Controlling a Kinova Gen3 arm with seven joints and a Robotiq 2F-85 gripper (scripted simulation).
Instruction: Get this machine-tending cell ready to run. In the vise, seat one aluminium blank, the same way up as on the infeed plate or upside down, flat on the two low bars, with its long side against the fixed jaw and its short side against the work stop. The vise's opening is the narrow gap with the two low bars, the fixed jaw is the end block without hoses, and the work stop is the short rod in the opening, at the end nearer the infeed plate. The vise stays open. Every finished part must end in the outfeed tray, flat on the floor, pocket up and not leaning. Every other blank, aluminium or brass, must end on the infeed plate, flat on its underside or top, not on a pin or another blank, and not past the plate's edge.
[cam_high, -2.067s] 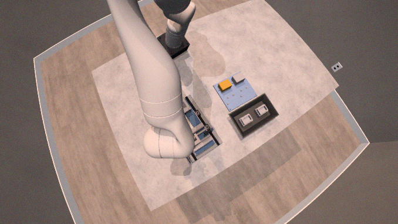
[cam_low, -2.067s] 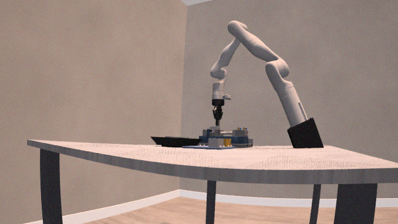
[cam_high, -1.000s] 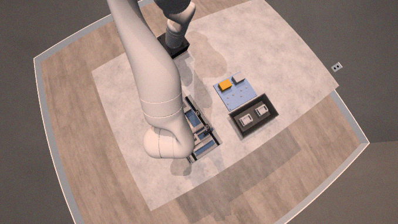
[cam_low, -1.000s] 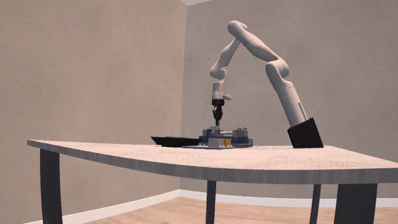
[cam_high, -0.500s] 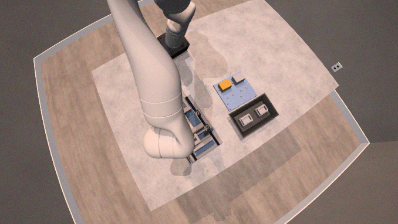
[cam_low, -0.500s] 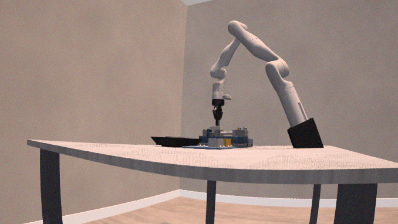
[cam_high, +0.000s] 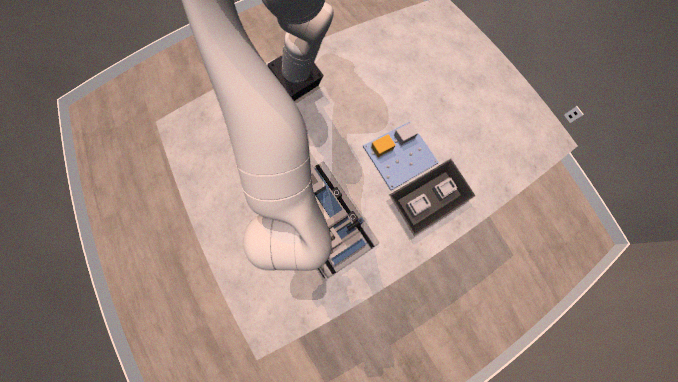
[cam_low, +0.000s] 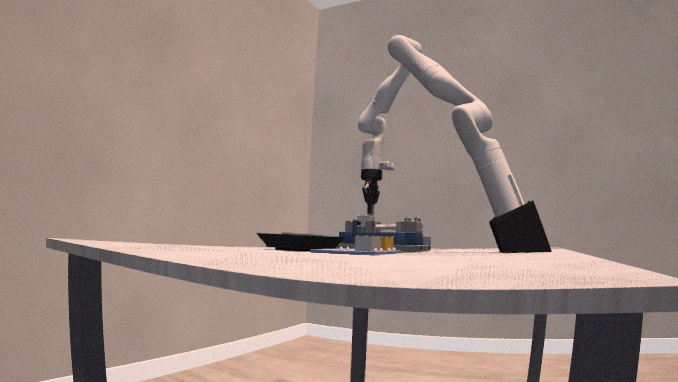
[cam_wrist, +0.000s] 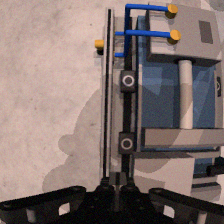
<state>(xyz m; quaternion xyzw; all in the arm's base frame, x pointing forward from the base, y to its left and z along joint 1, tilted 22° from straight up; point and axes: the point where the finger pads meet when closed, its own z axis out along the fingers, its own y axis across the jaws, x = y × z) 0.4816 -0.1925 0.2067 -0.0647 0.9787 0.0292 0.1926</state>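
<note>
Now: the aluminium blank 4 cm to the left of my hand, 4 cm below it and 1 cm behind it. Also, from my hand: blue vise base 10 cm below, 8 cm behind, 7 cm to the left; brass blank 32 cm to the left, 20 cm behind, 11 cm below.
</note>
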